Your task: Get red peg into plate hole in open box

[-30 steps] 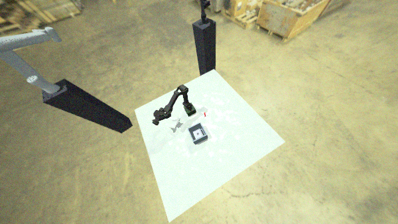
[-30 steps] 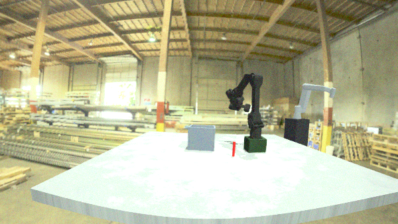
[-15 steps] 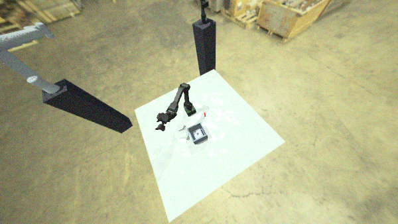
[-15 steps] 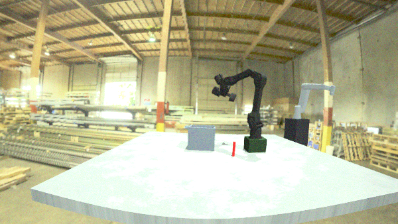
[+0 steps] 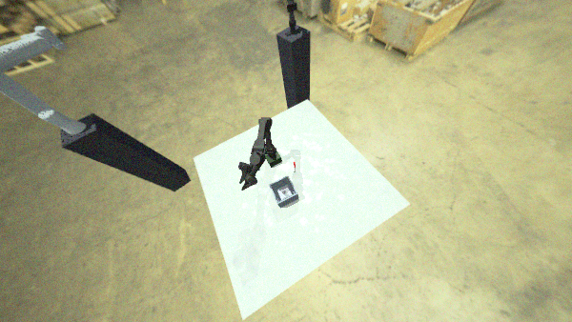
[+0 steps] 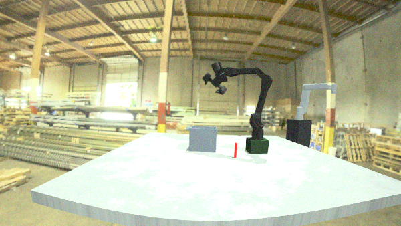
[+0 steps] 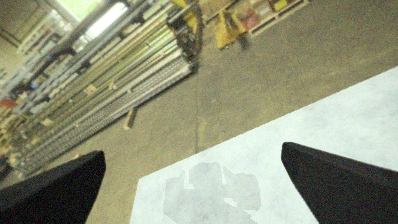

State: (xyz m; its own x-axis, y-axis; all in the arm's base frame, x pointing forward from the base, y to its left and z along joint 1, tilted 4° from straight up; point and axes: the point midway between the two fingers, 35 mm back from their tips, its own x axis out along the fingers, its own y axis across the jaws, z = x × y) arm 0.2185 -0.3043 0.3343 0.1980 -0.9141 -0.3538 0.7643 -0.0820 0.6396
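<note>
My gripper tip is 41 cm to the right of the red peg, 37 cm above it and 6 cm past it.
</note>
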